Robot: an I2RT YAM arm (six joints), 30 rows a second.
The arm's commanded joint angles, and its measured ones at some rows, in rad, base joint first. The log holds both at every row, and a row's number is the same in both.
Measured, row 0:
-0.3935, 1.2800, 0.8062, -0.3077, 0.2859, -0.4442
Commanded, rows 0 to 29:
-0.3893, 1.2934, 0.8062, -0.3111, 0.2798, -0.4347
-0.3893, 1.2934, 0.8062, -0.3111, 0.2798, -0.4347
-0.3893, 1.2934, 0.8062, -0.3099, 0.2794, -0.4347
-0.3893, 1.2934, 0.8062, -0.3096, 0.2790, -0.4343
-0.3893, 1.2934, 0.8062, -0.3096, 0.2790, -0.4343
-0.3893, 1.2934, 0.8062, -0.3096, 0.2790, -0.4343
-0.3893, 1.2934, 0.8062, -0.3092, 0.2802, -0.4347
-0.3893, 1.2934, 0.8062, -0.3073, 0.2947, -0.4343
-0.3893, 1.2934, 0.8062, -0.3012, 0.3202, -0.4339
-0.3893, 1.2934, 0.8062, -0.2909, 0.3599, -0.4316
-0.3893, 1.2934, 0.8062, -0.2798, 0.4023, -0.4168
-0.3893, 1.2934, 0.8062, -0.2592, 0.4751, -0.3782
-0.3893, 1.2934, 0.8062, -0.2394, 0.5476, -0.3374
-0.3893, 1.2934, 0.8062, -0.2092, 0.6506, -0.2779
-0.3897, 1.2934, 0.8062, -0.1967, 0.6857, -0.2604
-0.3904, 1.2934, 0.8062, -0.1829, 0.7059, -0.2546
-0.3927, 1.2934, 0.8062, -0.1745, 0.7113, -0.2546
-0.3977, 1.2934, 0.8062, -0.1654, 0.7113, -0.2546
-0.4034, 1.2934, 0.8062, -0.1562, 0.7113, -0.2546
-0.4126, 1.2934, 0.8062, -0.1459, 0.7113, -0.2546
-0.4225, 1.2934, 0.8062, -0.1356, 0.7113, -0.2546
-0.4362, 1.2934, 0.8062, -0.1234, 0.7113, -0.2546
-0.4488, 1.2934, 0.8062, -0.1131, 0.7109, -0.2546
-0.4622, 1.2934, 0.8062, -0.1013, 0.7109, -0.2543
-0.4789, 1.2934, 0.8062, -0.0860, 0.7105, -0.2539
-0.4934, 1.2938, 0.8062, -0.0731, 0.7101, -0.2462
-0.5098, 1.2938, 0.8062, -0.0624, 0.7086, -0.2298
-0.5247, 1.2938, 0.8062, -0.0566, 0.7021, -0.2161
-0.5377, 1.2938, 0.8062, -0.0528, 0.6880, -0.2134
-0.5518, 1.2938, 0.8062, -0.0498, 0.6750, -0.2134
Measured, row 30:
-0.5137, 1.2907, 0.8062, -0.0616, 0.6827, -0.2573
